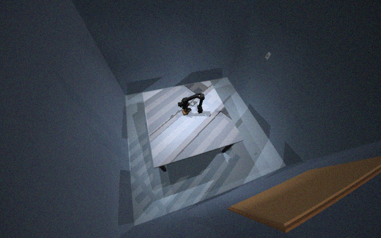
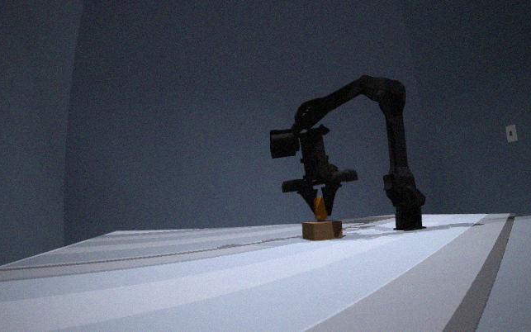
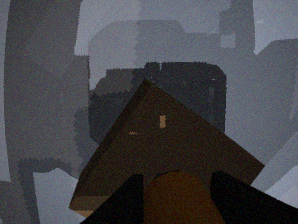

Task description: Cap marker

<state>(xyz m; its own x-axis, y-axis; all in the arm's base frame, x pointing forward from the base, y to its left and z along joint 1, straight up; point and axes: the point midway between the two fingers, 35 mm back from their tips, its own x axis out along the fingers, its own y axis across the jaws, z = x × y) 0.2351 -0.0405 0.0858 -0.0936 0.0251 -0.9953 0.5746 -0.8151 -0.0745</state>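
The orange cap is 20 mm above my gripper tip and 10 mm ahead of it. Also, from my gripper tip: holder block (30 mm below, 10 mm to the left, 10 mm ahead).
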